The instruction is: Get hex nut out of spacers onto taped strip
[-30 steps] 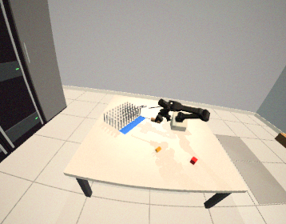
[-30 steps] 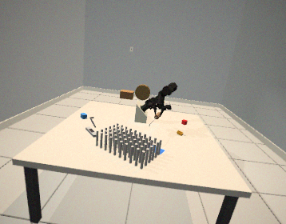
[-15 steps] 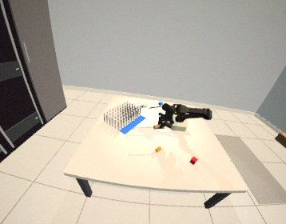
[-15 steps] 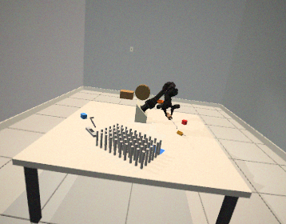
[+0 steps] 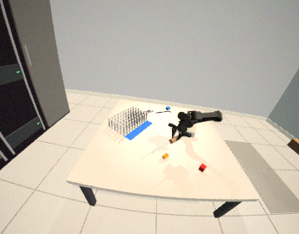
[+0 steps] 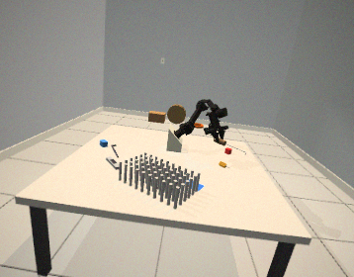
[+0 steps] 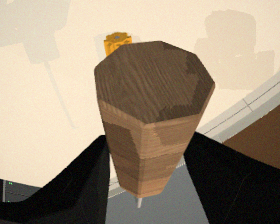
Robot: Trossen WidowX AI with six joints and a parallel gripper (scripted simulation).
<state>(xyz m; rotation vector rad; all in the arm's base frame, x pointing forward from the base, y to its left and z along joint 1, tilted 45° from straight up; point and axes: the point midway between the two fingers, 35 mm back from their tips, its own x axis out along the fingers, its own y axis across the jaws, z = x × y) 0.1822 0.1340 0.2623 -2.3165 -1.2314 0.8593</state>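
The orange-handled tool is 5 cm ahead of my gripper tip, 4 cm to the left of it and 15 cm below it. The rest, counted from my gripper tip: flat grey tool 17 cm ahead, 68 cm to the right, 15 cm below; blue taped strip 26 cm ahead, 31 cm to the right, 16 cm below; red cube 23 cm behind, 14 cm to the left, 14 cm below.
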